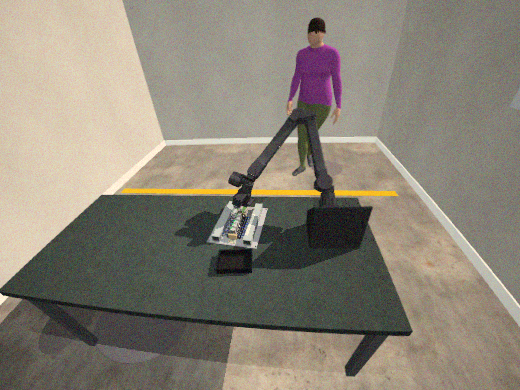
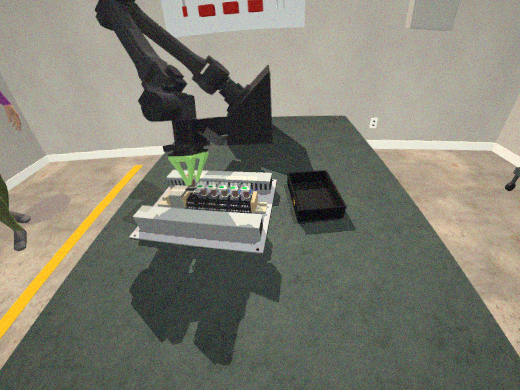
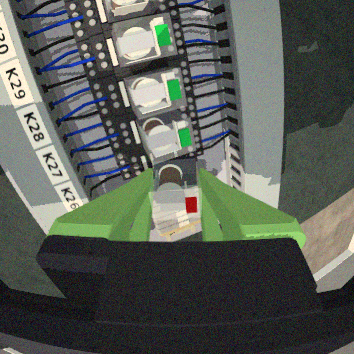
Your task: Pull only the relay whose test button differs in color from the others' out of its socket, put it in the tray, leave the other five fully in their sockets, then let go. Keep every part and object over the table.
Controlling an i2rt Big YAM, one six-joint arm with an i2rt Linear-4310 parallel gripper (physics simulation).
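Frame: origin at the arm's base, x ahead, y left, z up, level; metres.
Seen in the pictures: gripper, fingertip midpoint: (image 1: 240, 211) (image 2: 192, 183) (image 3: 175, 176); arm's base, origin of the base link: (image 1: 328, 209) (image 2: 240, 99).
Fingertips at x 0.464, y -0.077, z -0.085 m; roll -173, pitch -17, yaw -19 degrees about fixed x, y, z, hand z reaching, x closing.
Offsets run from my fingertips to a thing's top centre.
My gripper (image 1: 243, 200) (image 2: 191, 183) (image 3: 175, 176) has its green fingers shut on the relay with the red test button @(dy -0.004, dx -0.002, dz +0.025 m) (image 2: 192, 185) (image 3: 172, 200), at the K26 end of the row. This relay sits higher than its neighbours, over its socket; whether its pins are fully clear is hidden. Green-button relays (image 2: 223, 192) (image 3: 149, 93) stand in their sockets along the row. The nearest one @(dy +0.023, dx +0.005, dz +0.001 m) (image 3: 162, 139) is close beyond the fingertips. The black tray @(dy +0.299, dx -0.015, dz -0.034 m) (image 1: 234, 270) (image 2: 322, 215) lies beside the panel, apart from the gripper; no relay shows in it.
Grey wiring ducts @(dy +0.021, dx +0.090, dz -0.026 m) (image 2: 200, 227) (image 3: 257, 110) flank the relay row on the white panel plate @(dy +0.032, dx +0.006, dz -0.066 m) (image 1: 231, 243) (image 2: 200, 245). A tan end block @(dy +0.151, dx +0.021, dz -0.028 m) (image 2: 254, 201) stands at the row's tray end. A dark upright plate (image 1: 337, 227) stands by the arm's base. A person (image 1: 316, 75) stands beyond the table.
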